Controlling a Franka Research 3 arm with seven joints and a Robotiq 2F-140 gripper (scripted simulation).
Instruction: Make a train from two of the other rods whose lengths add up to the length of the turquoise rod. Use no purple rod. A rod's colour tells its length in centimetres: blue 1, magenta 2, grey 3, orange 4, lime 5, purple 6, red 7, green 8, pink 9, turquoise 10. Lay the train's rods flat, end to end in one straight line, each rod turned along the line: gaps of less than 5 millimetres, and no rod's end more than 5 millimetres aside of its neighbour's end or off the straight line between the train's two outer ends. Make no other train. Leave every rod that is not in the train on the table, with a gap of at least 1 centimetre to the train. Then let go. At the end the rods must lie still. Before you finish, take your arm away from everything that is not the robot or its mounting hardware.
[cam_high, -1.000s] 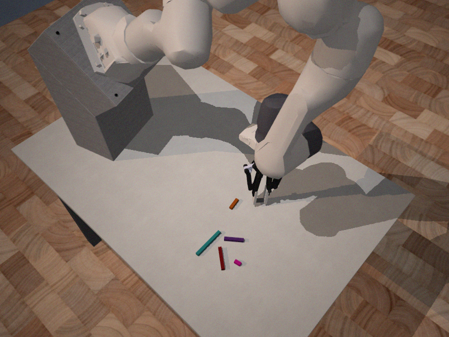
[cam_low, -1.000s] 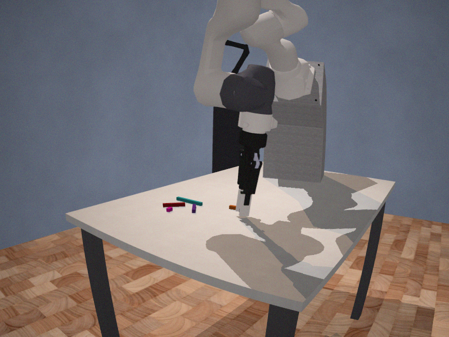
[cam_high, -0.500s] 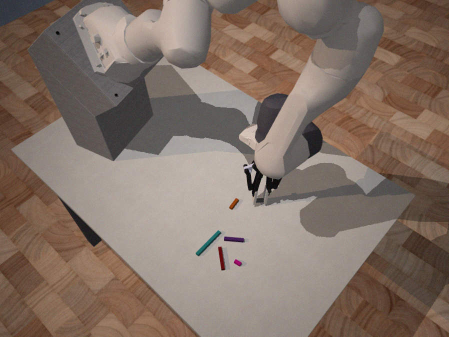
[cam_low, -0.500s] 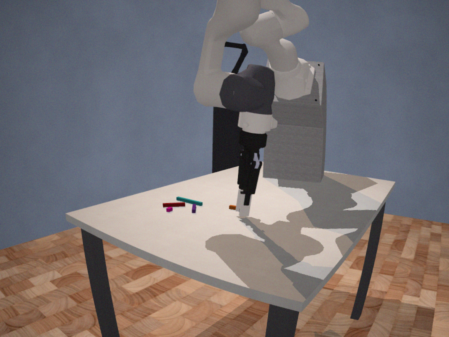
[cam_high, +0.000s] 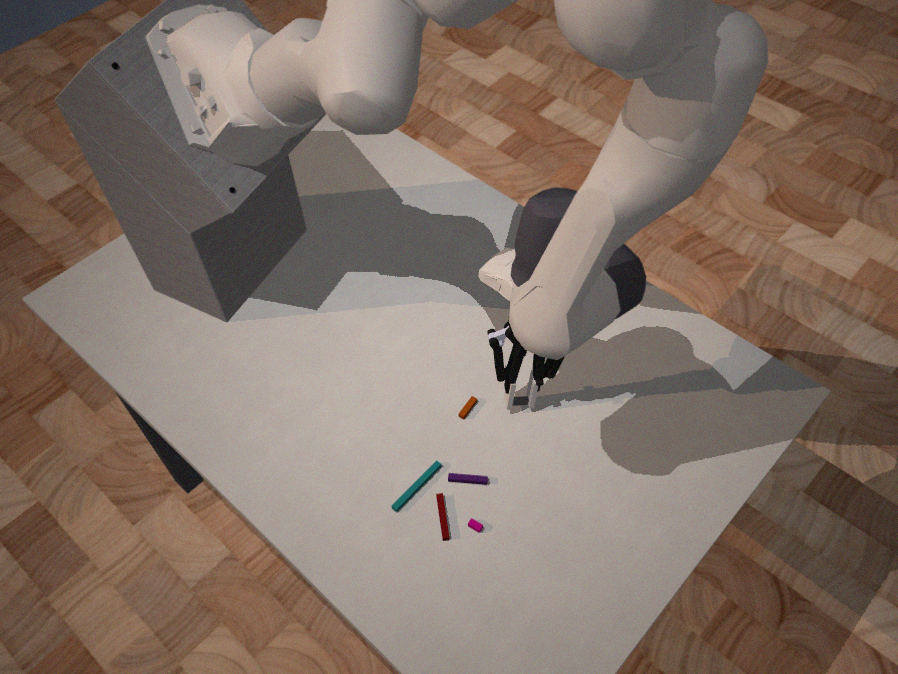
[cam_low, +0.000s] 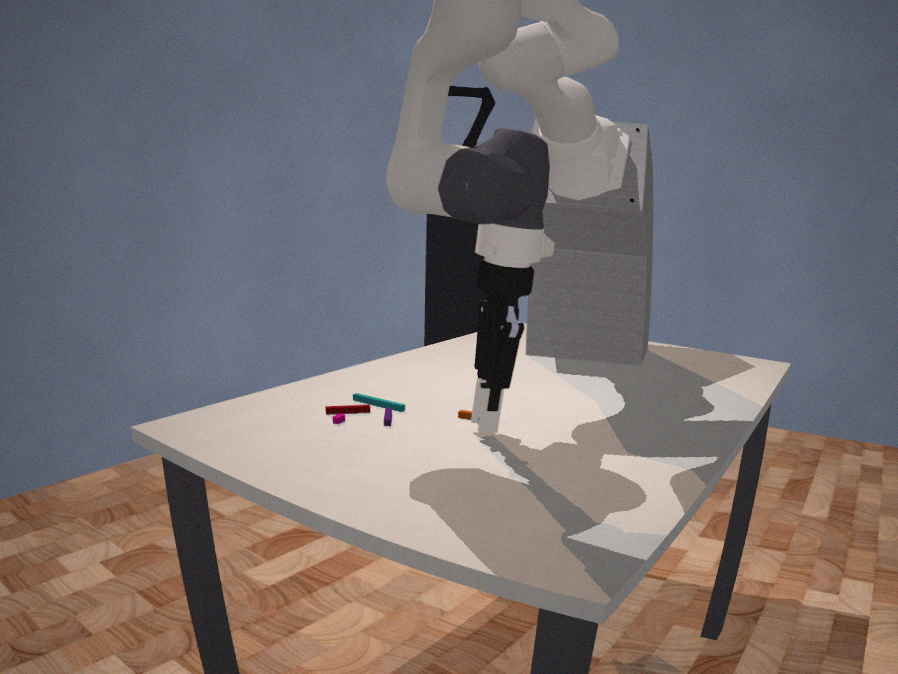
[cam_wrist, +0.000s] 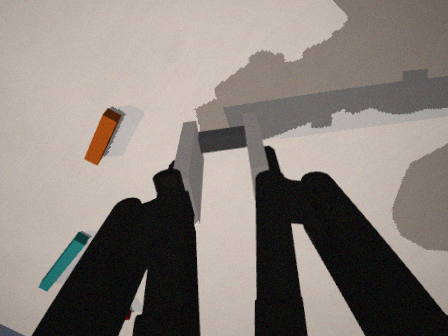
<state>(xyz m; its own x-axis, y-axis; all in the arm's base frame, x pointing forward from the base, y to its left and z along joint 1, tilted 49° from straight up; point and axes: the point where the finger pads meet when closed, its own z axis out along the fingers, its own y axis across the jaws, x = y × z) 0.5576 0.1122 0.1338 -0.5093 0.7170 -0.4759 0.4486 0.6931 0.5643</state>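
Now: hand 3 cm above the grey rod. Round my hand: turquoise rod (22 cm to the right, 4 cm below); purple rod (15 cm to the right, 5 cm ahead, 4 cm below); orange rod (7 cm to the right, 5 cm behind, 4 cm below).
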